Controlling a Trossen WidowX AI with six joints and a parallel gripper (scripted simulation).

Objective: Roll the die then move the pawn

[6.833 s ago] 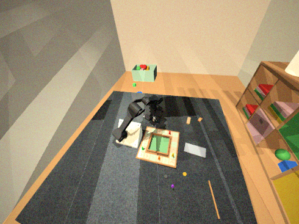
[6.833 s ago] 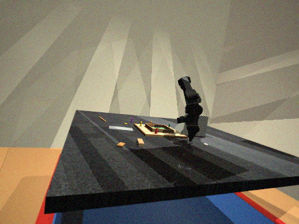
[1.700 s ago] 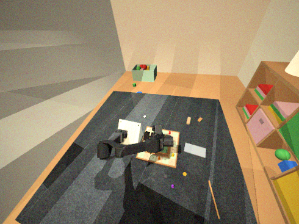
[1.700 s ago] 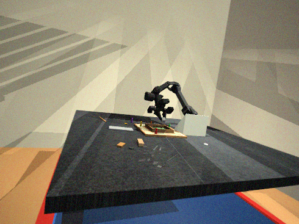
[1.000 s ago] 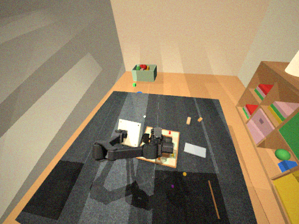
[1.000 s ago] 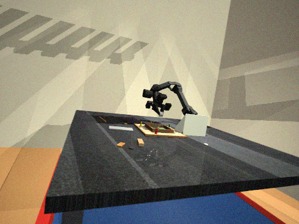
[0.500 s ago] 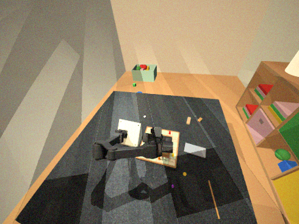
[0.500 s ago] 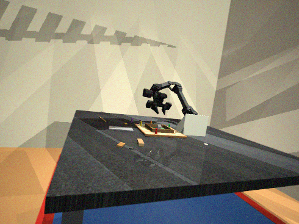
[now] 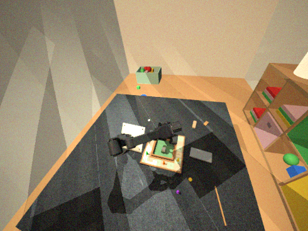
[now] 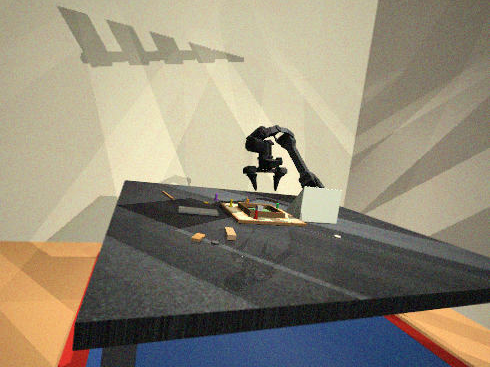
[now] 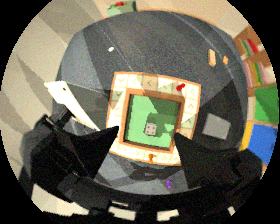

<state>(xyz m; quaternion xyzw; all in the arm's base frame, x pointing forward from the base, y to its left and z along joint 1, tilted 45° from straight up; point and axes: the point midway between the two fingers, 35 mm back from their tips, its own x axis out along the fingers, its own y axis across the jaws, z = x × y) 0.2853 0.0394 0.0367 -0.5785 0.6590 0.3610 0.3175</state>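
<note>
Now: gripper tip 8 cm short of the red pawn, 11 cm to the right of it and 8 cm above it. From my gripper tip the other things lie so: die: 1 cm ahead, 2 cm to the right, 8 cm below; green tray: 1 cm ahead, 10 cm below; orange pawn: 3 cm ahead, 11 cm to the right, 8 cm below.
</note>
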